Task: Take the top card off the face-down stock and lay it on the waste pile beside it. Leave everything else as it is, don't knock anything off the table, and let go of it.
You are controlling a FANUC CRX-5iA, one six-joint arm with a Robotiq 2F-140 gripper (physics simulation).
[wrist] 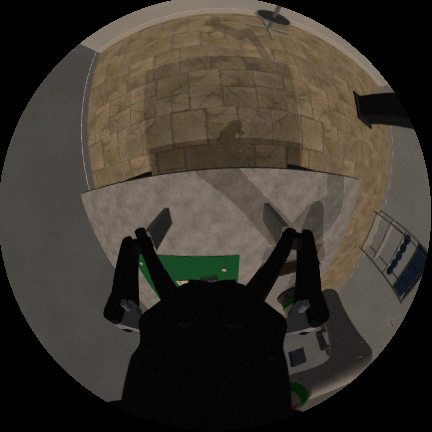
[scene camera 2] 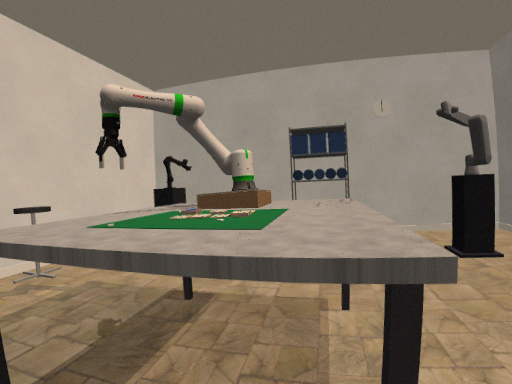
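A small blue patch (scene camera 2: 191,210) (wrist: 212,281), which looks like the face-down stock, lies toward the back of the green mat (scene camera 2: 150,222) (wrist: 200,264). In the wrist view the gripper's body partly hides it. Several pale cards (scene camera 2: 242,214) lie in groups on the mat; which of them is the waste pile is too small to tell. My gripper (scene camera 2: 111,164) (wrist: 215,213) is open and empty. It points down, high above the table and to the left of the cards in the scene view.
The grey table (scene camera 2: 330,240) (wrist: 210,210) carries the mat and a brown block (scene camera 2: 227,201) under the arm's base. Small pale pieces (scene camera 2: 111,224) (wrist: 224,270) lie on the mat. A stool (scene camera 2: 32,210) stands left of the table. A shelf rack stands behind it.
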